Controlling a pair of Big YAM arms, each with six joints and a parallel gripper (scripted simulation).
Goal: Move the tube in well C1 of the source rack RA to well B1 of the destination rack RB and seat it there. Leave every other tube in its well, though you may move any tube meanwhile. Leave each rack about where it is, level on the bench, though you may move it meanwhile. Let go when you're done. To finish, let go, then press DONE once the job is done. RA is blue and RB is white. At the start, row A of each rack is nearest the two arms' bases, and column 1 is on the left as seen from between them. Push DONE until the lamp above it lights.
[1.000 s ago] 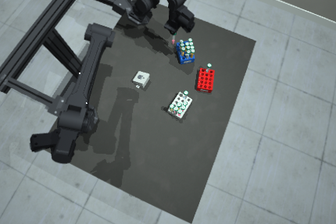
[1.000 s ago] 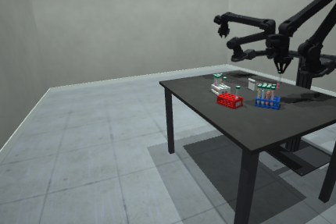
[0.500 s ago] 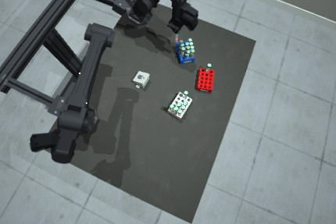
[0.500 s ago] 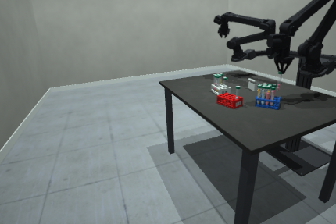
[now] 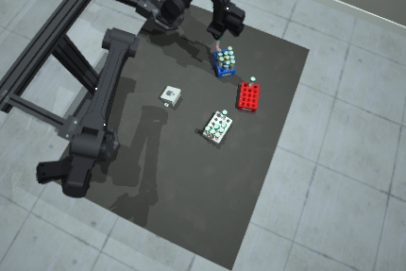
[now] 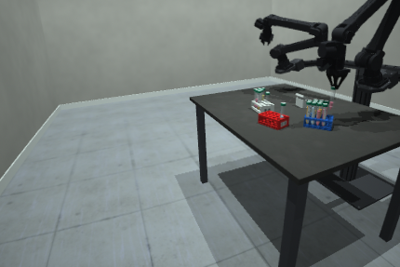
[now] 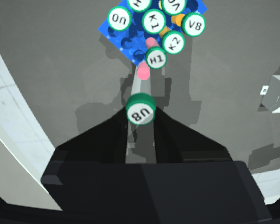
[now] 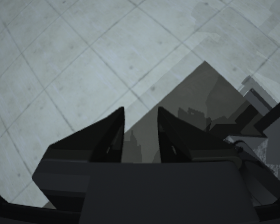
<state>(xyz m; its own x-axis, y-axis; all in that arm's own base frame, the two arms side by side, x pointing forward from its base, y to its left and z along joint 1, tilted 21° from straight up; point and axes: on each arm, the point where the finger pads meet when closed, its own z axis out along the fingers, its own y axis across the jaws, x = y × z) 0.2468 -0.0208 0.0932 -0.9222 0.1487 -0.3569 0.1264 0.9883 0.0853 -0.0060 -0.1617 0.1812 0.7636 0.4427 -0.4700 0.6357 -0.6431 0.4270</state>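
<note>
The tube lies 1 cm ahead of my left hand and 6 cm below it. Also, from my left hand: white rack RB (15 cm ahead, 36 cm to the right, 17 cm below); red rack (24 cm ahead, 16 cm to the right, 17 cm below); white button box (12 cm behind, 30 cm to the right, 15 cm below).
</note>
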